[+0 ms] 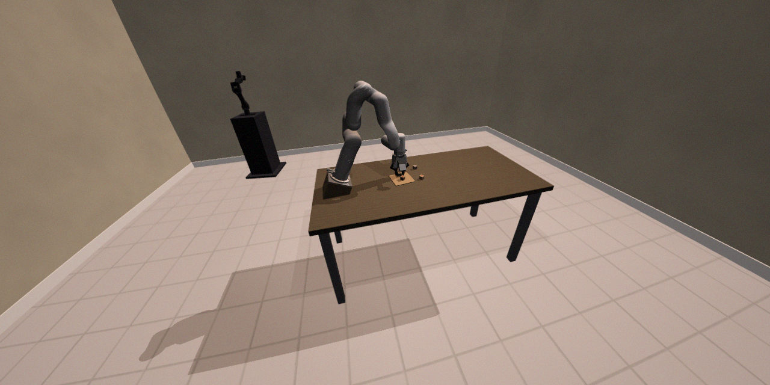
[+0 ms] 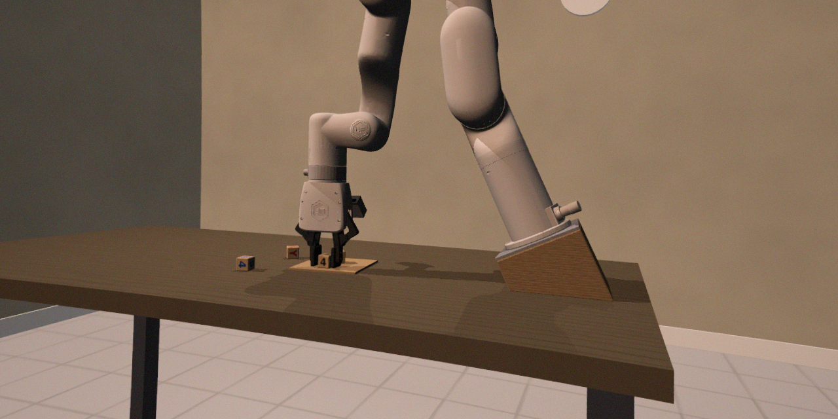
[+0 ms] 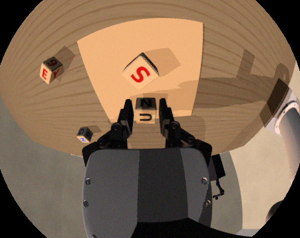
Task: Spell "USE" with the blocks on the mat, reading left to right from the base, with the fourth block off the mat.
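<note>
Now: hand 10 mm short of the tan mat, 40 mm to the left of it and 20 mm above it.
</note>
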